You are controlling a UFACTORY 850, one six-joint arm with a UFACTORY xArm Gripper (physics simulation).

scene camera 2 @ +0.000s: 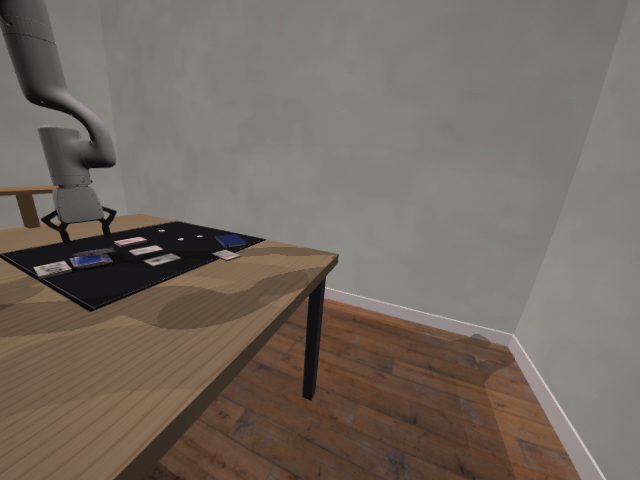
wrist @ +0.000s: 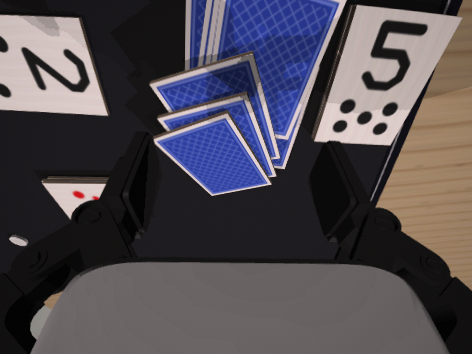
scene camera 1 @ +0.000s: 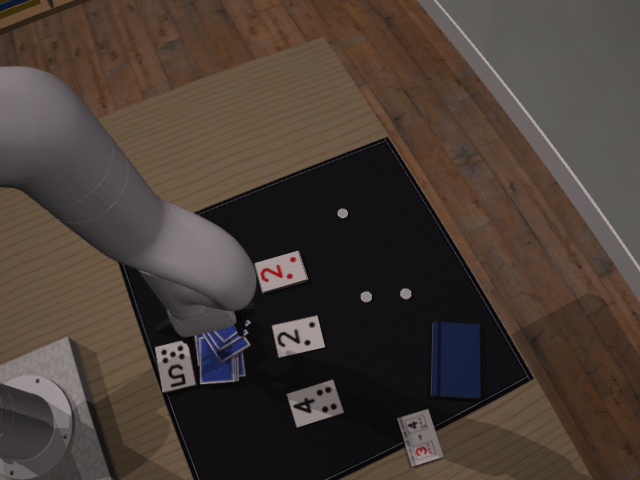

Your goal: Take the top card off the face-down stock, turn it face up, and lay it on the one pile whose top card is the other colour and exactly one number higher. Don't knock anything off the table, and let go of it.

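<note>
The face-down stock is a spread heap of blue-backed cards; several upper cards lie askew and overlapping towards the gripper. Beside it a black 5 lies face up. A red 2, a black 2 and a black 4 lie face up in a row. My gripper is open and empty above the stock's askew end. The arm mostly hides it in scene camera 1.
A black mat lies under the piles. Three white discs lie past them. A dark blue box or book is near the mat's far corner. A small card showing 3 and 4 overlaps the mat's edge.
</note>
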